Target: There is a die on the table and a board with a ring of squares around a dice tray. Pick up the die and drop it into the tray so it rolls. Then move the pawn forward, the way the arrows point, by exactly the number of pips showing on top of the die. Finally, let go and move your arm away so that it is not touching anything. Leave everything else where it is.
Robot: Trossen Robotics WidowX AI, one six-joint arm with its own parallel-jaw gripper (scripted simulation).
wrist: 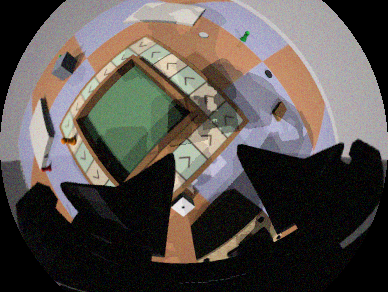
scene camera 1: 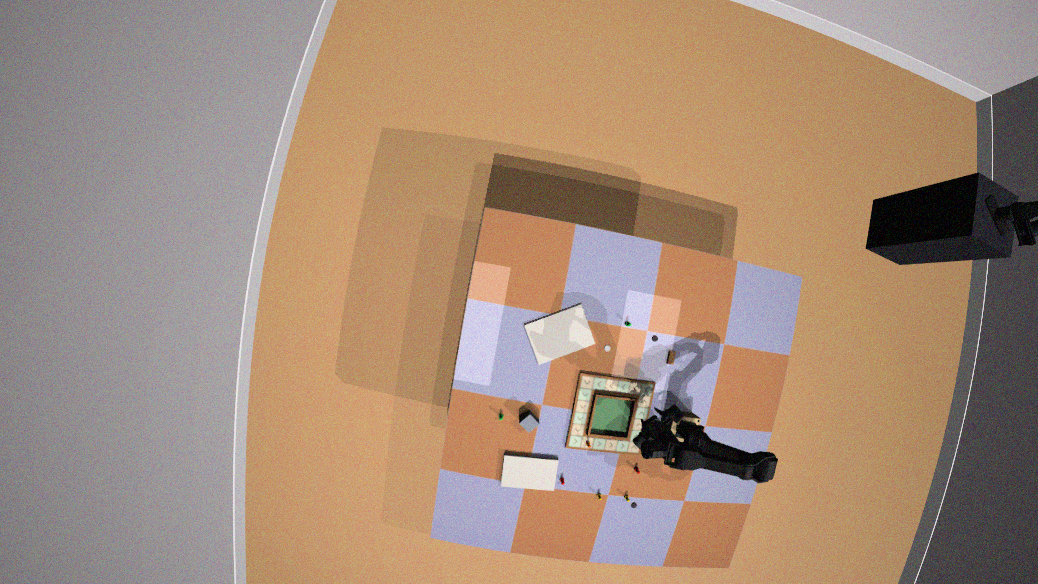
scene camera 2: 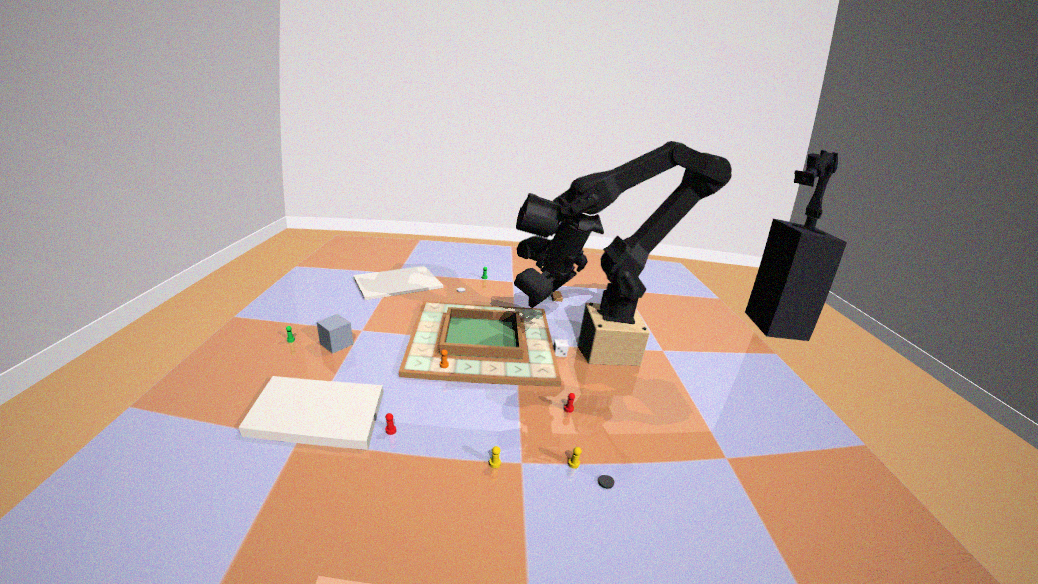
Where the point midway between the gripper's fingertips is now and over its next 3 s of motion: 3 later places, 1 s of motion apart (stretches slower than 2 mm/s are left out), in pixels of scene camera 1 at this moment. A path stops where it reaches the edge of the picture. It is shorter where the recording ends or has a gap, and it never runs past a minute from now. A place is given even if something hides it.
My gripper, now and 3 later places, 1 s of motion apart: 648, 413; 650, 429; 650, 428; 659, 440
